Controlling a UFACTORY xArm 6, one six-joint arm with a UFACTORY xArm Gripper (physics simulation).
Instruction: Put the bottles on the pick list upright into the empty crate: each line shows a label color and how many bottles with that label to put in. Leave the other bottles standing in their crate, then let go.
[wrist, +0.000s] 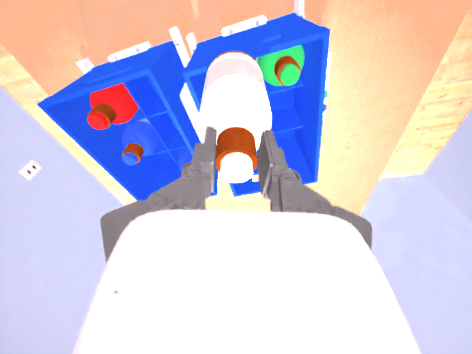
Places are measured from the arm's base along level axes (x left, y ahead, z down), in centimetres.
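Pixels of known places: gripper, fingertip midpoint: (237, 144).
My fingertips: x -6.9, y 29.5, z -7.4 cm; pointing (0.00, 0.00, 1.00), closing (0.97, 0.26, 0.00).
Note:
Behind a point stands the place of what it marks.
My gripper (237, 144) {y 29.5, x -6.9, z -7.4 cm} is shut on the brown neck of a bottle with a white cap and white label (236, 100) {y 27.6, x -6.5, z -4.1 cm}, held above the right blue crate (300, 27) {y 26.7, x 3.0, z 12.8 cm} and hiding part of it. A bottle with green cap and label (270, 71) {y 31.5, x -1.4, z 12.9 cm} stands in a top right compartment of that crate. In the left blue crate (132, 62) {y 26.9, x -23.4, z 16.2 cm} stand a red-labelled bottle (122, 102) {y 31.9, x -27.5, z 13.9 cm} and a blue-labelled bottle (143, 136) {y 39.2, x -27.6, z 13.8 cm}. Part of another bottle (188, 166) shows beside the left finger, mostly hidden. The pick list's lines cannot be read in this view.
The two crates stand side by side with a narrow gap, on a wooden table (350, 110) {y 48.6, x 20.0, z 25.3 cm}. Divider walls split both crates into compartments. Empty compartments show in the right crate below the green-labelled bottle. A wall outlet (30, 170) is at the far left.

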